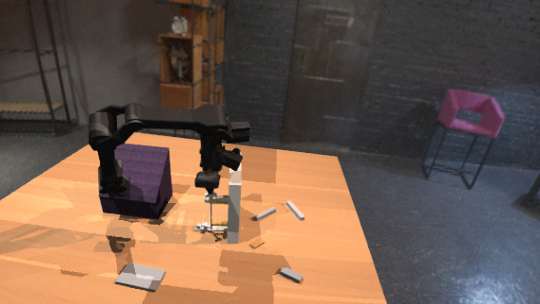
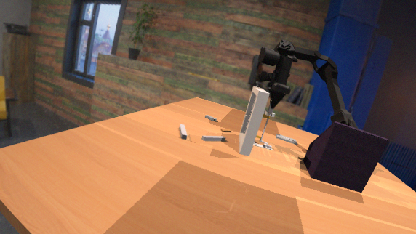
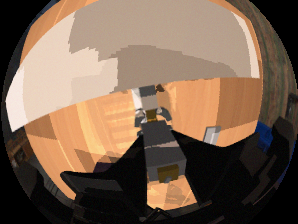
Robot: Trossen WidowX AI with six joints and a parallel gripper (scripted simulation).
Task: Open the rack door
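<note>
Now: the handle 10 mm behind my gripper tip and 30 mm below it. Also, from my gripper tip: flat grey plate (150 mm behind, 200 mm to the right, 150 mm below); then brown block (150 mm ahead, 40 mm to the right, 160 mm below).
</note>
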